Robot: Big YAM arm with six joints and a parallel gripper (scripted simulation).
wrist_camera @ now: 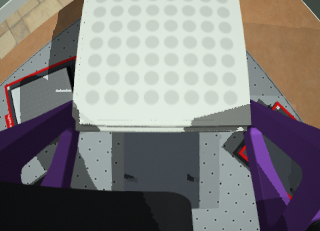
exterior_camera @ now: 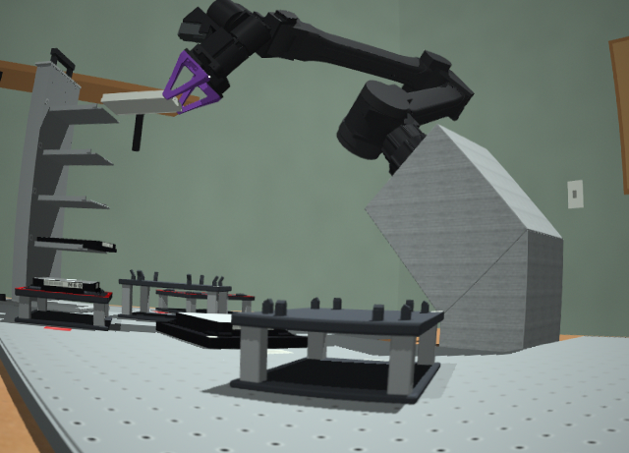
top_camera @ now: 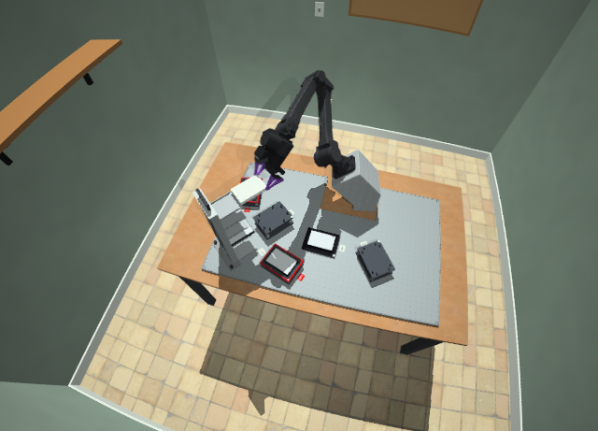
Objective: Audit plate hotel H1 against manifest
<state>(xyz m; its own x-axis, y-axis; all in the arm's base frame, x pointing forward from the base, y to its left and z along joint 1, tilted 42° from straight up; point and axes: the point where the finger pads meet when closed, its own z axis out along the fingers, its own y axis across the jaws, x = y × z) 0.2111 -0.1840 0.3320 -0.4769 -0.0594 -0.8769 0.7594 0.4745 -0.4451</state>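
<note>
My gripper is now 4 cm short of the white well plate and 5 cm to the left of it. The rest, counted from my hand: plate hotel H1 (16 cm ahead, 18 cm to the right, 15 cm below); regrip nest (2 cm behind, 2 cm to the left, 30 cm below); RG deck label (9 cm behind, 10 cm to the left, 36 cm below).
</note>
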